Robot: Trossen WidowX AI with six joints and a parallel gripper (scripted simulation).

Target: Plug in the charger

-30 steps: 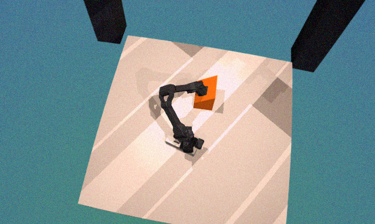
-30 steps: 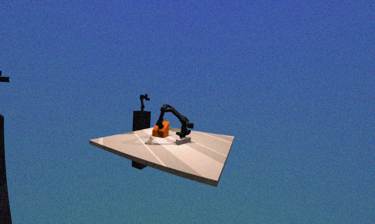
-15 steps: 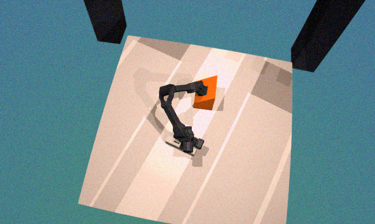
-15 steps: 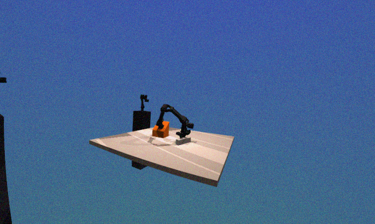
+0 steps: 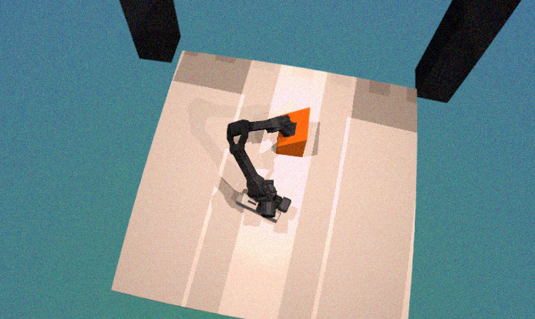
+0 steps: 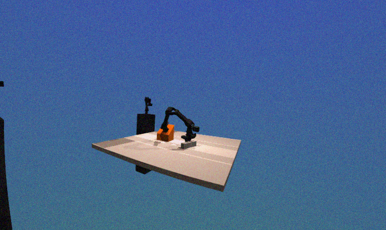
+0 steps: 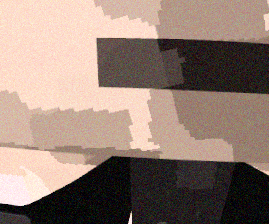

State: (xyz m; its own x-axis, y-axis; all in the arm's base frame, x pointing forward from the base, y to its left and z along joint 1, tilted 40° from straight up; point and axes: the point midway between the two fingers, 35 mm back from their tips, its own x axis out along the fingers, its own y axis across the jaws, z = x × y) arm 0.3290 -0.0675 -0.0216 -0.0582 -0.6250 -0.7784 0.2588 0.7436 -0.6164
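My gripper tip is now 2 cm short of the two-prong charger and 1 cm below it.
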